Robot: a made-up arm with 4 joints.
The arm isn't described. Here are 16 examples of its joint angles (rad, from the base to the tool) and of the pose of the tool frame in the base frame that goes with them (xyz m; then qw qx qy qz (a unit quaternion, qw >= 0)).
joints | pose
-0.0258 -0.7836 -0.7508 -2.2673 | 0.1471 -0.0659 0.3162 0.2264 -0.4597 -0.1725 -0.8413
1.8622 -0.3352 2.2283 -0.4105 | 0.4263 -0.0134 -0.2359 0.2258 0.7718 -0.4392 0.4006
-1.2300 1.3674 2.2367 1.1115 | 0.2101 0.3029 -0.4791 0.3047 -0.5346 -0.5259 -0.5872
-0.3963 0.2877 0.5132 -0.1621 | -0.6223 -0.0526 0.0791 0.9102 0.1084 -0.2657 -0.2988
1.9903 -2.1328 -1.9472 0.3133 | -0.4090 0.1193 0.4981 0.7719 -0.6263 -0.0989 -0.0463
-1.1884 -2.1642 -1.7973 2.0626 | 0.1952 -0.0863 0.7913 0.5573 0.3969 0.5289 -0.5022
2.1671 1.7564 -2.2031 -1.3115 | -0.2468 0.0839 0.1289 0.0220 0.6198 -0.2476 -0.7443
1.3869 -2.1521 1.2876 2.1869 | -0.4213 -0.2894 0.6269 0.5974 0.7593 -0.0116 -0.2577
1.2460 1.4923 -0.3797 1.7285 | 0.2005 -0.1046 -0.4110 0.0675 -0.6804 0.0247 -0.7293
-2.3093 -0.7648 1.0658 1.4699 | -0.0785 0.6248 0.5792 0.8070 -0.3469 0.4529 -0.1525
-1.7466 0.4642 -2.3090 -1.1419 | -0.0660 -0.2223 0.0121 0.2584 0.3538 0.8220 -0.3638
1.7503 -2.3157 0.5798 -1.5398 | -0.0541 -0.3602 0.1833 0.3549 0.1795 -0.8668 0.3008
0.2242 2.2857 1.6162 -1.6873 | -0.4223 0.0833 0.2366 0.2261 -0.6077 -0.3403 0.6810
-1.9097 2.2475 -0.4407 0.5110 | 0.1632 0.2323 -0.3729 0.4497 0.3988 -0.7901 -0.1207
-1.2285 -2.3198 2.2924 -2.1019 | -0.2189 0.3050 0.4355 0.8161 -0.1883 -0.4895 -0.2426
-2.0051 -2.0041 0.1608 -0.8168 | 0.3510 0.3024 0.2678 0.1523 -0.7201 0.4343 -0.5192
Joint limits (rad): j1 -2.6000..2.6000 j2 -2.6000..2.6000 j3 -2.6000..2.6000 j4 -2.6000..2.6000
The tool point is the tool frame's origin. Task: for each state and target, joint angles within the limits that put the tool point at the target. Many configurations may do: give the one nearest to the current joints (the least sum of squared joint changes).
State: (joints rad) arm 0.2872 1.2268 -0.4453 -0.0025
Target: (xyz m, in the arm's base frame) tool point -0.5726 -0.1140 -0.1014
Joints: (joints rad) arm -0.3282 1.0587 0.1921 0.1600
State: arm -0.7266 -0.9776 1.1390 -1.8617
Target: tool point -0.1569 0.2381 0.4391
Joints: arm -0.8448 -0.9990 1.0311 -2.5448
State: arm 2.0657 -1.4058 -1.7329 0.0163
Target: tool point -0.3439 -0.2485 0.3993
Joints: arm 2.3475 -1.9323 -1.2891 -0.0220
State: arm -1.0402 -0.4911 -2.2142 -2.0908
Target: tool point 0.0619 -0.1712 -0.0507
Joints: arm -0.4352 -0.1318 -2.0440 -1.9948
